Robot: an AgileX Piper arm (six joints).
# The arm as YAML. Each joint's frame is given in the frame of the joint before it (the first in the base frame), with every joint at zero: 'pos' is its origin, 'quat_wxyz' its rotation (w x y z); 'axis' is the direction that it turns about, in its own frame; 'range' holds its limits. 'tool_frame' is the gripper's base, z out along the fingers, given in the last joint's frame.
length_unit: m
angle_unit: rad
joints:
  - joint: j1
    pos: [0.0, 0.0, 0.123]
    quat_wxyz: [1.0, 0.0, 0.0, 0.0]
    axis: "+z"
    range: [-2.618, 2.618]
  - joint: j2
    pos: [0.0, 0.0, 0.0]
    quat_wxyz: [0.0, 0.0, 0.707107, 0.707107]
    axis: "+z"
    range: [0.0, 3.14]
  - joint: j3
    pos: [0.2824, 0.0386, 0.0]
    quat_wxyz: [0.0, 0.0, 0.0, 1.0]
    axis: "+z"
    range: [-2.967, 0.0]
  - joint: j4
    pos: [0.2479, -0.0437, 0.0]
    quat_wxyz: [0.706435, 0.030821, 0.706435, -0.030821]
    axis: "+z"
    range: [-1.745, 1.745]
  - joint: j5
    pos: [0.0, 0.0, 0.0]
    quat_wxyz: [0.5, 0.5, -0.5, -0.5]
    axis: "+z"
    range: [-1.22, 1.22]
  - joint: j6
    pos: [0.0, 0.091, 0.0]
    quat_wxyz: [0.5, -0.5, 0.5, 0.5]
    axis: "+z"
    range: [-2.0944, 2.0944]
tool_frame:
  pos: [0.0, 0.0, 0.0]
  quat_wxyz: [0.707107, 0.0, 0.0, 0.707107]
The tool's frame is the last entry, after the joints.
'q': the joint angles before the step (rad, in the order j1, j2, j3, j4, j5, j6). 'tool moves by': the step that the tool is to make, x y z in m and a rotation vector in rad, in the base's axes. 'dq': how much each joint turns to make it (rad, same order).
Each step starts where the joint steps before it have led.
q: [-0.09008 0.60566 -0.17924 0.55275 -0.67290 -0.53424]
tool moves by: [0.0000 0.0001 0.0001 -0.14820 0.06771 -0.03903]
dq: [-0.00047 -0.00030 -0.00009 -0.00277 0.00056 -0.16538]
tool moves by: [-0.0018 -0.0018 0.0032 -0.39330 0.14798 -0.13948]
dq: [0.00105 0.00035 0.00014 0.00748 -0.04643 -0.44629]
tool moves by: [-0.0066 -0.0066 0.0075 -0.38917 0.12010 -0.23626]
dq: [-0.00005 0.00013 0.00012 0.04938 -0.12744 -0.48729]
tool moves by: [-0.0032 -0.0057 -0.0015 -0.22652 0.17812 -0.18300]
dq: [-0.00105 -0.00021 -0.00026 0.08845 -0.02785 -0.39100]
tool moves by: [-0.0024 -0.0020 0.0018 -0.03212 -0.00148 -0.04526]
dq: [0.00064 -0.00001 -0.00010 0.01608 -0.03811 -0.04921]
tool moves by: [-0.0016 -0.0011 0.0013 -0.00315 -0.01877 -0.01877]
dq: [0.00071 0.00044 0.00033 0.00609 -0.02727 -0.00163]
